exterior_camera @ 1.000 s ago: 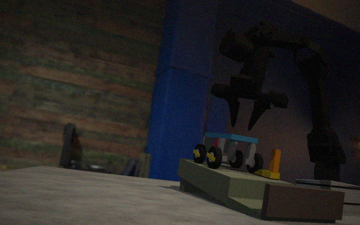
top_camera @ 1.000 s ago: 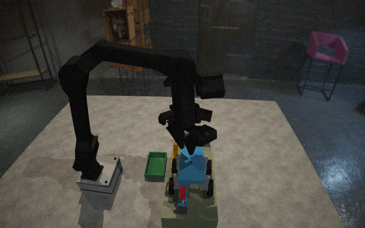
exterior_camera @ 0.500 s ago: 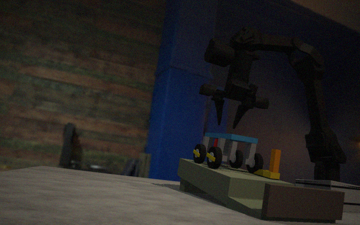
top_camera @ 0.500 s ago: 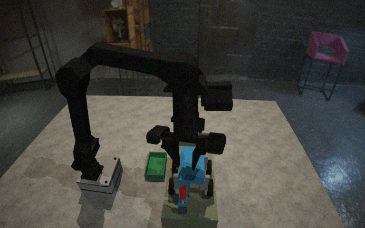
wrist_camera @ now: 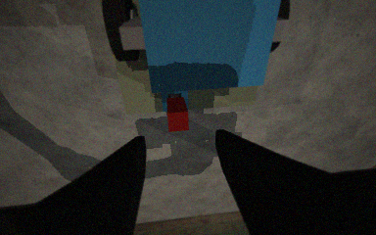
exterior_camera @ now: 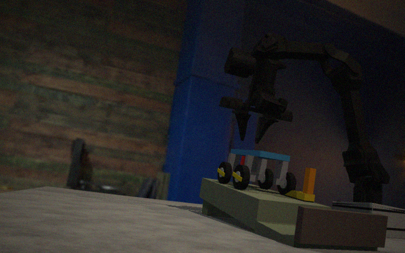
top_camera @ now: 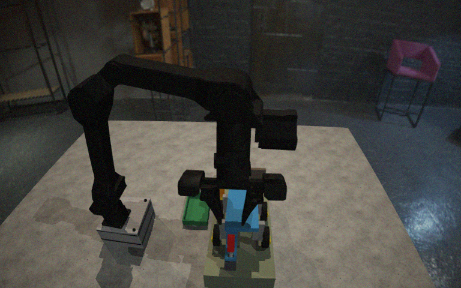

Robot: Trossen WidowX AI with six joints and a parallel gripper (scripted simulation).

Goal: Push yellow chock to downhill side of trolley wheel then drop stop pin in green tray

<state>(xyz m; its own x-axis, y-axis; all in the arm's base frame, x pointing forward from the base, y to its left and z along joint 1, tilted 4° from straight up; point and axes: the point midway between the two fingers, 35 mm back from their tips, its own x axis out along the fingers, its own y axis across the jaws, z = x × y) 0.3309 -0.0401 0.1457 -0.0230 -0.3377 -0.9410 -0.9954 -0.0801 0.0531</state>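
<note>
Now: the red-headed stop pin 6 cm below my gripper tip and 2 cm to the right of it. Round my gripper tip: trolley 8 cm to the left, 8 cm below, 1 cm ahead; ramp 15 cm below, 9 cm to the left, 1 cm ahead; yellow chock 16 cm to the left, 11 cm below, 5 cm behind.
</note>
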